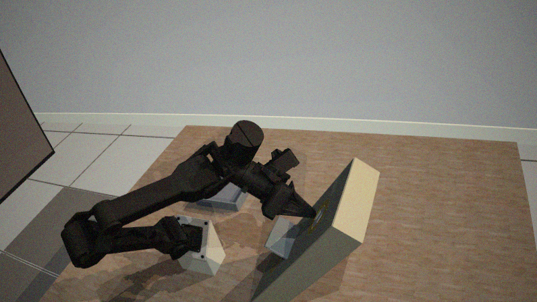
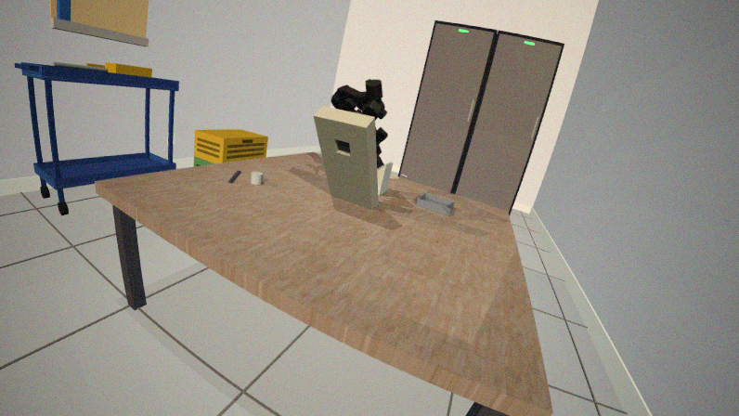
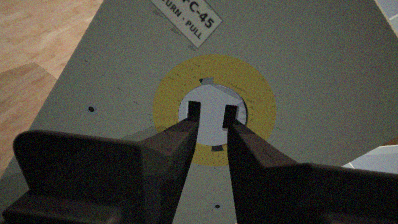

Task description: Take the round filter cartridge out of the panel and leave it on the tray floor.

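Now: gripper tip 2 cm short of the round filter cartridge and 1 cm above it. Round my gripper tip: tray 41 cm behind, 29 cm to the left, 25 cm below; then service panel 3 cm behind, 9 cm below.
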